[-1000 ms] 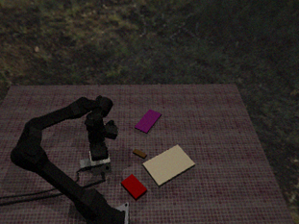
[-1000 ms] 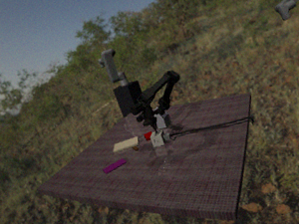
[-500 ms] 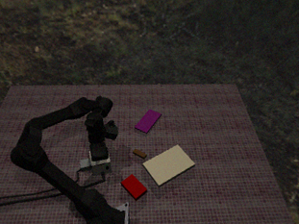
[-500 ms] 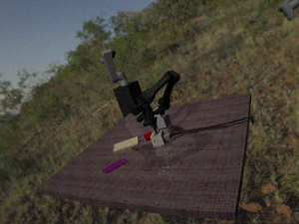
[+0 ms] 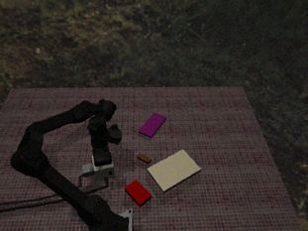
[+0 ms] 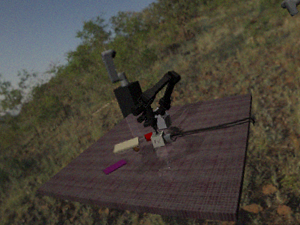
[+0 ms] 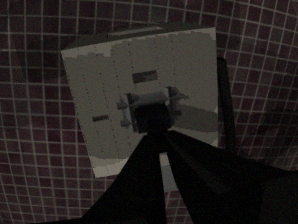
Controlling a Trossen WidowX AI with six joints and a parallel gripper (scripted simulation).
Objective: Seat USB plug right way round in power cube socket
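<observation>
Now: the dark USB plug 20 mm below my gripper tip. Round my gripper tip: cream flat panel 10 mm ahead, 290 mm to the right, 100 mm below; then small brown block 70 mm ahead, 170 mm to the right, 100 mm below; then red block 100 mm behind, 150 mm to the right, 90 mm below.
</observation>
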